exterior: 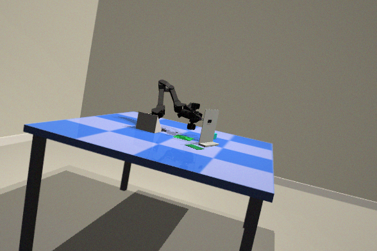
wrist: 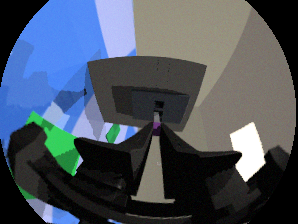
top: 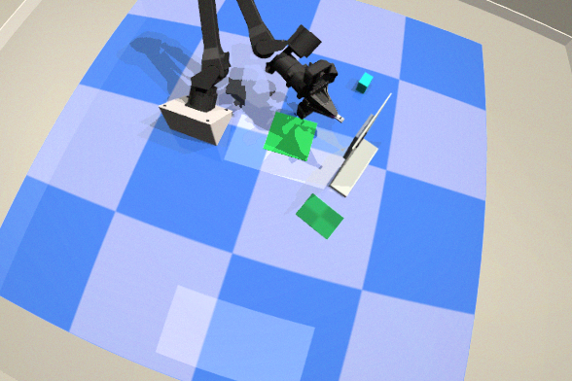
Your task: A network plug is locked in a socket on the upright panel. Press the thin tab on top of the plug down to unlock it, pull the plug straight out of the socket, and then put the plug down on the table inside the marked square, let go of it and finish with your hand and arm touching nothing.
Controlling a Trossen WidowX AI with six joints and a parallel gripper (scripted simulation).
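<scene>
Right now my gripper tip is 15 cm above the green square, 9 cm past it and 1 cm to the left of it. Round my gripper tip: network plug (right at my gripper tip); then upright panel (8 cm ahead, 5 cm below, 4 cm to the right); then cyan cube (23 cm to the left, 13 cm below, 6 cm ahead).
</scene>
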